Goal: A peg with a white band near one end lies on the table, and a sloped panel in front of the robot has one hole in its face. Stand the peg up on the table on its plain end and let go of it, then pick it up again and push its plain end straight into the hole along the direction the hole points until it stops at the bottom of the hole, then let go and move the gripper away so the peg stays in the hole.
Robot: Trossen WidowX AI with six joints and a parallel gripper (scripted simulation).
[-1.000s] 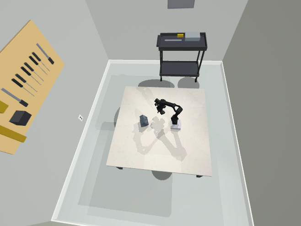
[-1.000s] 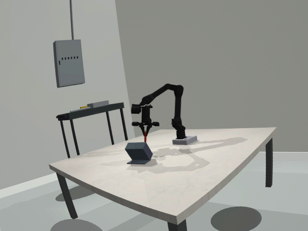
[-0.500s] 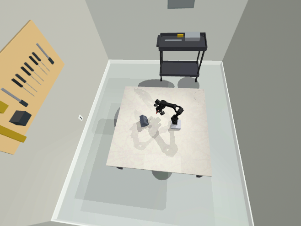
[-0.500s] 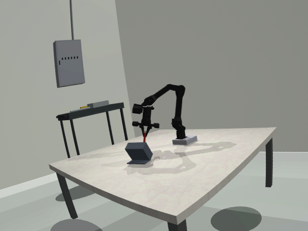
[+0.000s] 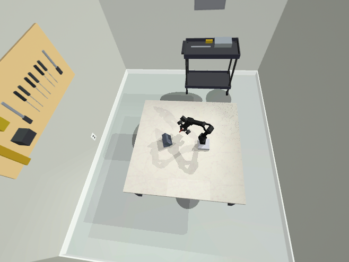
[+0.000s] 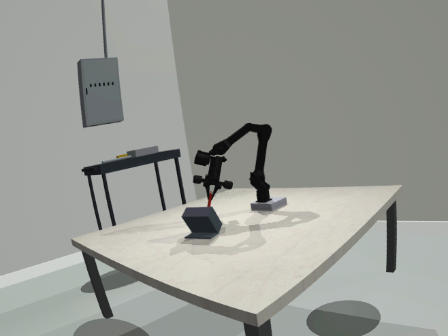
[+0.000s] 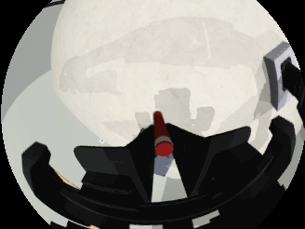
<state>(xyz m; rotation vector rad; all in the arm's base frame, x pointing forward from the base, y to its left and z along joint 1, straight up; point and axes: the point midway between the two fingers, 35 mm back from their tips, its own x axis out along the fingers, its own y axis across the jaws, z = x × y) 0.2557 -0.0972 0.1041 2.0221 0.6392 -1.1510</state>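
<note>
My gripper tip is 16 cm short of the sloped panel, 12 cm to the right of it and 5 cm above it. Round my gripper tip: red peg: 1 cm behind, 1 cm above.
</note>
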